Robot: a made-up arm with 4 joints.
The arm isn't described. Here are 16 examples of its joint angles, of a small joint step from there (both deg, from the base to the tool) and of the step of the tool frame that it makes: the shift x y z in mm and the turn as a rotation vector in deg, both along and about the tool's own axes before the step.
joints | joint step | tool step
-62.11 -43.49 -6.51 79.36 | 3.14 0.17 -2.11 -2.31 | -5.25 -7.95 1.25 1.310 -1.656 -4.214
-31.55 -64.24 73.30 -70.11 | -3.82 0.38 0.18 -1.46 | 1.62 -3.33 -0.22 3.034 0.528 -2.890
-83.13 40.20 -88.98 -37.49 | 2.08 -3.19 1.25 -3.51 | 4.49 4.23 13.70 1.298 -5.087 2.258
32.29 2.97 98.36 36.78 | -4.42 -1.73 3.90 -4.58 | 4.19 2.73 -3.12 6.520 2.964 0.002
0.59 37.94 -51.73 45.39 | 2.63 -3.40 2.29 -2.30 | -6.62 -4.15 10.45 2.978 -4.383 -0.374
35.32 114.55 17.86 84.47 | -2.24 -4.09 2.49 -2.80 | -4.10 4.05 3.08 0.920 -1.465 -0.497
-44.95 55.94 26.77 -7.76 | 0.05 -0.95 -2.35 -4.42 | 0.75 4.27 4.93 0.705 -3.895 2.836
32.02 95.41 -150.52 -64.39 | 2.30 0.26 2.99 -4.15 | -3.89 -3.18 6.70 2.663 -4.329 -2.418
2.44 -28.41 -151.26 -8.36 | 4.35 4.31 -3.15 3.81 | -3.81 -0.12 -3.39 -6.529 4.613 2.817
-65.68 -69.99 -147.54 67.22 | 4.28 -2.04 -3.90 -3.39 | 4.07 -12.42 16.70 -0.686 -8.656 -4.239
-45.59 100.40 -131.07 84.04 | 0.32 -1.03 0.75 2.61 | 0.36 -2.92 -1.23 -1.121 1.773 -1.009
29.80 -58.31 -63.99 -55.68 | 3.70 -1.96 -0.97 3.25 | 7.64 9.18 0.38 -5.623 3.718 3.358
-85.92 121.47 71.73 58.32 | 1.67 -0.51 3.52 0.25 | -0.15 5.34 -5.37 -0.313 2.748 2.900
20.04 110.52 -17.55 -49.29 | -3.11 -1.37 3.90 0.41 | -1.90 -2.63 -3.06 -0.942 0.852 -3.326
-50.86 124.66 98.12 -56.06 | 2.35 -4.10 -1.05 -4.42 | -3.42 -0.99 -1.43 -1.334 0.810 2.822
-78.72 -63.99 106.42 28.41 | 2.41 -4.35 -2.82 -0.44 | 2.91 -4.37 1.88 -5.612 -5.010 -3.365
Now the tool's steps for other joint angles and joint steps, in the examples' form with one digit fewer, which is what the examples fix.
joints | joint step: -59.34 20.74 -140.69 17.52 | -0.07 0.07 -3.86 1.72
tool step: 0.3 -1.5 4.4 -4.08 -1.42 -0.74
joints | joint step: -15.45 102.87 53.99 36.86 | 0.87 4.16 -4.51 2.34
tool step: 0.6 -7.8 4.6 -1.00 -0.25 -1.37
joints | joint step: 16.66 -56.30 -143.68 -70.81 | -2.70 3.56 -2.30 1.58
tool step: -9.4 1.1 -4.2 -0.74 0.89 -3.32
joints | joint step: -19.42 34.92 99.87 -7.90 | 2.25 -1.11 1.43 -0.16
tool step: -3.8 0.1 -4.0 -0.54 1.06 1.69
